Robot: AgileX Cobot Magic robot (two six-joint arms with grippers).
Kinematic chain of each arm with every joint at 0, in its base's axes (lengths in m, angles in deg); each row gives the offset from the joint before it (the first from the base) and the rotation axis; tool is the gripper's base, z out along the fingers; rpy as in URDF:
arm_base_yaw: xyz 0 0 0.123 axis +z
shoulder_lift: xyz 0 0 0 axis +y
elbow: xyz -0.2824 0 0.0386 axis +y
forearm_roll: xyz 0.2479 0 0.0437 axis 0.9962 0 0.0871
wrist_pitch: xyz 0 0 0 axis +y
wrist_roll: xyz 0.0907 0 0.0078 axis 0.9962 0 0.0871
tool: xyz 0 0 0 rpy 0 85 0
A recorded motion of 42 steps. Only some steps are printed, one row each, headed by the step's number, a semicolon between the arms.
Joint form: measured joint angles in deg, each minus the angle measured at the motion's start. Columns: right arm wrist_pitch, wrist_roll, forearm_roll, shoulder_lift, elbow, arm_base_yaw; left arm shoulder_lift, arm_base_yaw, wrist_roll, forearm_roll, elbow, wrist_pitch.
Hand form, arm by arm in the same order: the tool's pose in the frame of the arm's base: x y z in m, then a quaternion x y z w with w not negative. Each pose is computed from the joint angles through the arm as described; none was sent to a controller.
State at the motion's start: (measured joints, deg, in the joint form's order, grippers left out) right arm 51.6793 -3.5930 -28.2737 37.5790 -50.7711 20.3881; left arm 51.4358 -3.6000 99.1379 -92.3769 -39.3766 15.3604
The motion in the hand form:
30: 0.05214 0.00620 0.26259 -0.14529 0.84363 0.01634 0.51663; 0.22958 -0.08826 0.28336 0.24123 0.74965 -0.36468 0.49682
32: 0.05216 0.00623 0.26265 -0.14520 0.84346 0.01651 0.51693; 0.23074 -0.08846 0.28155 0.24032 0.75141 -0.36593 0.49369
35: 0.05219 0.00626 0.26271 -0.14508 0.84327 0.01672 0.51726; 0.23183 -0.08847 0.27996 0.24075 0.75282 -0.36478 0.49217
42: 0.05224 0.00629 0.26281 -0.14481 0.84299 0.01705 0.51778; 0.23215 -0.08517 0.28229 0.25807 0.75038 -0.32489 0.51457
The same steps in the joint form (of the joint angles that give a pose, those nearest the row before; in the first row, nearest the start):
30: -9.17 8.34 16.70 -24.69 28.99 0.00; 20.00 -1.73 -2.33 -4.37 0.80 31.98
32: -9.21 8.33 16.73 -24.69 28.99 -0.01; 20.46 -1.73 -2.33 -4.37 0.80 32.06
35: -9.26 8.35 16.73 -24.69 28.99 -0.01; 20.82 -1.72 -2.06 -4.37 0.80 31.98
42: -9.33 8.41 16.71 -24.69 28.99 0.01; 19.79 -1.73 1.95 -4.37 0.80 28.96

